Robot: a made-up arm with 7 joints. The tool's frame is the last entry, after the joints.
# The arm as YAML. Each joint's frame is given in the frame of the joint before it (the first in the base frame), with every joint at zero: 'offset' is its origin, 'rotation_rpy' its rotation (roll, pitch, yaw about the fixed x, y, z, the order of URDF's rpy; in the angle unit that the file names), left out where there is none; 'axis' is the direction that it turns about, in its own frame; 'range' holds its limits. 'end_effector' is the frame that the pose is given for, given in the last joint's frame.
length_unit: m
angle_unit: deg
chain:
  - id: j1
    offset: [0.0, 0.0, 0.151]
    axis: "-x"
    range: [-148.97, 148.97]
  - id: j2
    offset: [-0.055, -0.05, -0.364]
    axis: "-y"
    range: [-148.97, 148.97]
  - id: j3
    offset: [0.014, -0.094, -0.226]
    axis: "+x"
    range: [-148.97, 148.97]
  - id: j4
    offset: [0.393, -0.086, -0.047]
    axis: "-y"
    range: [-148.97, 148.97]
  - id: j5
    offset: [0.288, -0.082, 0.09]
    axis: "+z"
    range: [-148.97, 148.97]
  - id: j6
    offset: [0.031, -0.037, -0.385]
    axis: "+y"
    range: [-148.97, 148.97]
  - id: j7
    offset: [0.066, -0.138, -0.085]
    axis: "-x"
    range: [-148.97, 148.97]
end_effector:
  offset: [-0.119, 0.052, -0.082]
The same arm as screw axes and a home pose.
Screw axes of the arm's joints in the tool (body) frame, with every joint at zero. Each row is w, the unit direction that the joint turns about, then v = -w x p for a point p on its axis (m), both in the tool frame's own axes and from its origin. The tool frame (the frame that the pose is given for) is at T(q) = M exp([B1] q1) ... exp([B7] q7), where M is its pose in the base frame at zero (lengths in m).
B1 = (-1, 0, 0, 0, -1.099, 0.435)
B2 = (0, -1, 0, 0.735, 0, 0.673)
B3 = (1, 0, 0, 0, 0.509, -0.291)
B4 = (0, -1, 0, 0.462, 0, 0.266)
B5 = (0, 0, 1, 0.123, -0.022, 0)
B6 = (0, 1, 0, -0.167, 0, 0.053)
B7 = (-1, 0, 0, 0, -0.082, -0.052)
M =
1 0 0 0.618
0 1 0 -0.435
0 0 1 -0.948
0 0 0 1
Joint limits (rad, base to tool): -2.6..2.6 -2.6..2.6 -2.6..2.6 -2.6..2.6 -2.6..2.6 -2.6..2.6 -2.6..2.6

